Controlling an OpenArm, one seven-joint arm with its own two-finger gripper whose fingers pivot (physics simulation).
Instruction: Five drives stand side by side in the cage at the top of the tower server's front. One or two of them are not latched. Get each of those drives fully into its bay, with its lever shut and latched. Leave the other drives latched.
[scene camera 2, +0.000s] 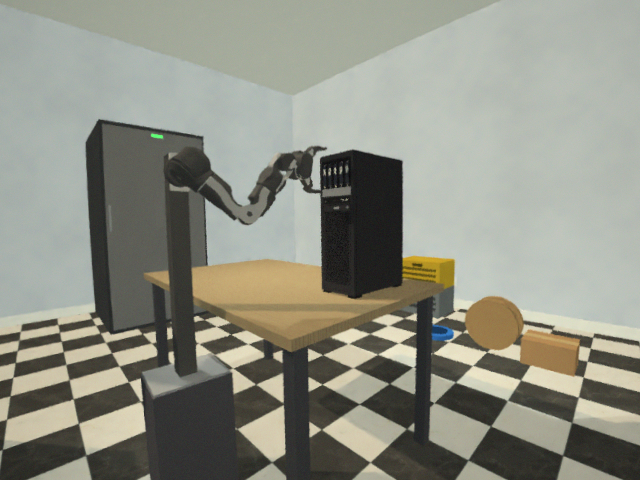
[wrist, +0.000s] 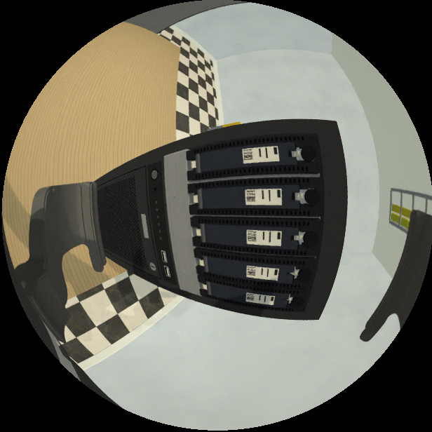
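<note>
The black tower server stands upright on the table, five drives side by side in its top cage. In the wrist view they run from top to bottom: first drive, second drive, third drive, fourth drive and fifth drive. All five look seated about evenly, their levers lying flat along the fronts; whether each latch has caught is too small to tell. My gripper is open and empty in front of the cage, its fingers spread wide, apart from the drives.
The wooden table carries the server. A grey cabinet stands behind the arm. A yellow crate, a blue ring, a round wooden disc and a brown box are beyond the table on the right.
</note>
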